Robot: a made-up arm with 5 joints. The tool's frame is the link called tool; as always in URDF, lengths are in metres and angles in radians.
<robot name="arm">
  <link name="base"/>
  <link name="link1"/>
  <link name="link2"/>
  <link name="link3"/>
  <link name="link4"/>
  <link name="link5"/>
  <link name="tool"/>
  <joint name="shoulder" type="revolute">
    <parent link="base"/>
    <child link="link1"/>
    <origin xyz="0.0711 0 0.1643"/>
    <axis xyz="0 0 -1"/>
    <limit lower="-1.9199" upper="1.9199" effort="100" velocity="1.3"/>
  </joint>
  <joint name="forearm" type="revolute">
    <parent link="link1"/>
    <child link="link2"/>
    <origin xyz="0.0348 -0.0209 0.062"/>
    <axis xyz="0 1 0"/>
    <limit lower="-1.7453" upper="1.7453" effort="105" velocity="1.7"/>
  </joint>
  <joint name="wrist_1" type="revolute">
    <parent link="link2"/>
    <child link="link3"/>
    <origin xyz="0.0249 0 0.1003"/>
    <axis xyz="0 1 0"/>
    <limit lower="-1.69" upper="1.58" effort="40" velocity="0.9"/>
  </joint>
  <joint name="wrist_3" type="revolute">
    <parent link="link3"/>
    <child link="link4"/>
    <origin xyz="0.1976 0 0.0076"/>
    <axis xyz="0 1 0"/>
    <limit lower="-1.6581" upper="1.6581" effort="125" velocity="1.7"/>
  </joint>
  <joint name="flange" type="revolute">
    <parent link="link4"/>
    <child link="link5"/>
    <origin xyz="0.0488 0.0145 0"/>
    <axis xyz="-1 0 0"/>
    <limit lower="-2.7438" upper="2.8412" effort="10" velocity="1"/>
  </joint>
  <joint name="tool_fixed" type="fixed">
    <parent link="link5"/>
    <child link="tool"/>
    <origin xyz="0 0 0" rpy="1.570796 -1.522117 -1.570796"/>
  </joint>
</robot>
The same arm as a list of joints. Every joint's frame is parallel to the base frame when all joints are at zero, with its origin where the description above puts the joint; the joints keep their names.
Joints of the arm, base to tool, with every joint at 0 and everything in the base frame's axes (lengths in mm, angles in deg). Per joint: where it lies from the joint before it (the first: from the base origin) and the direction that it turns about. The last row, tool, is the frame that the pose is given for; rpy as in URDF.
shoulder: axis -z xyz 71.1 0 164.3
forearm: axis +y xyz 34.8 -20.9 62
wrist_1: axis +y xyz 24.9 0 100.3
wrist_3: axis +y xyz 197.6 0 7.6
flange: axis -x xyz 48.8 14.5 0
tool: xyz 0 0 0 rpy 90 -87.21 -90
Joint limits (deg, base to tool): -110..110 -100..100 -96.83..90.53 -95..95 -157.21..162.79

